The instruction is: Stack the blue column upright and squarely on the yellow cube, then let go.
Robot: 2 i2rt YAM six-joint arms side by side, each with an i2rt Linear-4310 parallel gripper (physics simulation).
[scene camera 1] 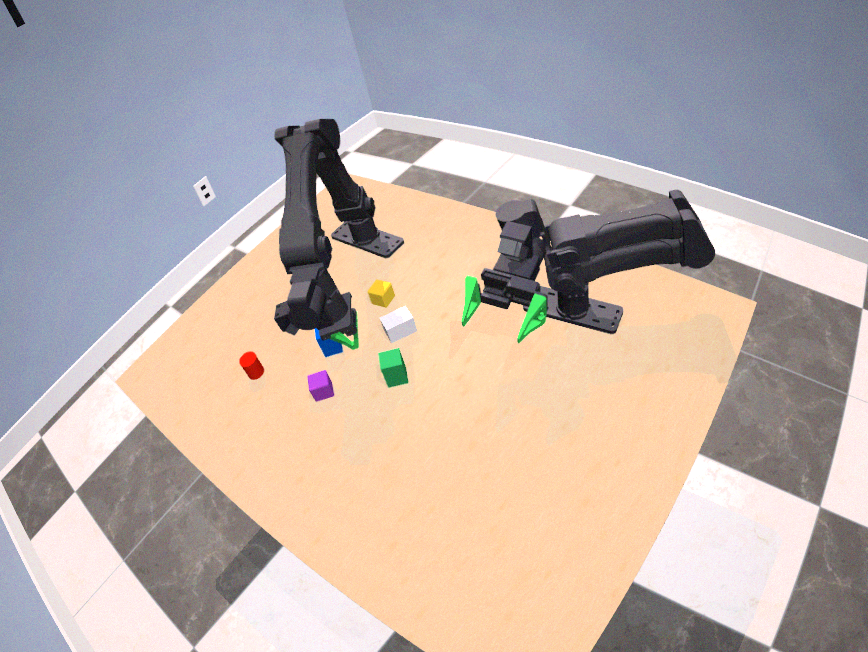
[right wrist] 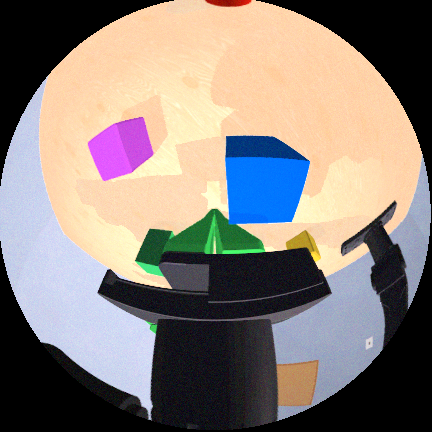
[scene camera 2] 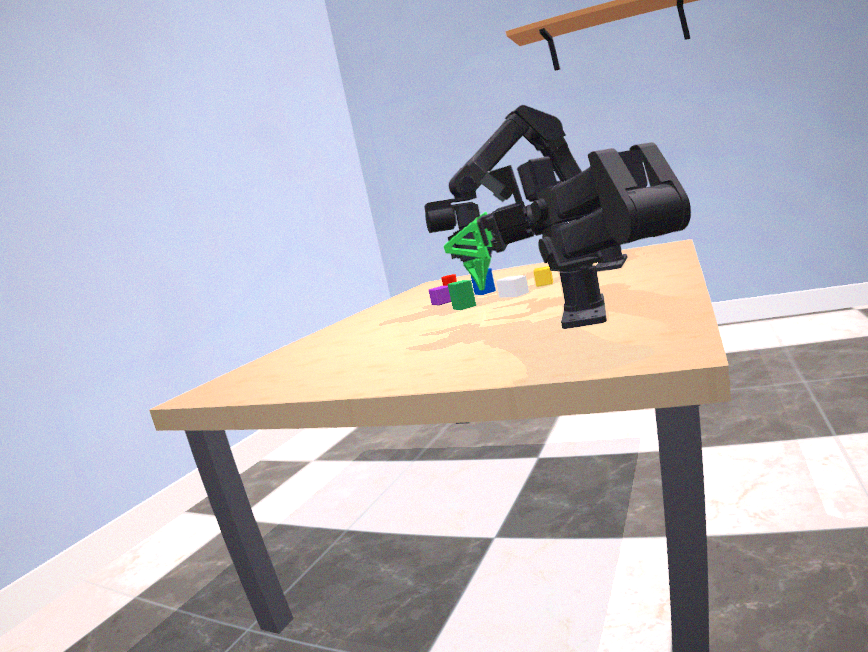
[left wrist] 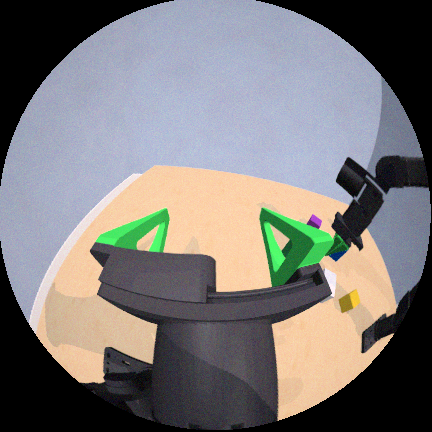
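The blue column (scene camera 1: 328, 345) (scene camera 2: 488, 281) (left wrist: 337, 255) (right wrist: 265, 191) stands on the table, partly hidden by my right gripper in scene camera 1. The yellow cube (scene camera 1: 380, 293) (scene camera 2: 543, 275) (left wrist: 349, 301) (right wrist: 303, 245) sits apart from it, farther back in scene camera 1, with its top bare. My right gripper (scene camera 1: 356, 346) (scene camera 2: 481, 286) (right wrist: 214, 213) is shut with its fingertips together and empty, low beside the blue column. My left gripper (scene camera 1: 491, 332) (left wrist: 213, 212) is open and empty, above the table at the right in scene camera 1.
A white block (scene camera 1: 398, 324) (scene camera 2: 512, 286) lies between the yellow cube and a green block (scene camera 1: 393, 368) (scene camera 2: 461, 295). A purple cube (scene camera 1: 320, 386) (right wrist: 120, 147) and a red cylinder (scene camera 1: 251, 364) (scene camera 2: 449, 279) stand toward the front left in scene camera 1.
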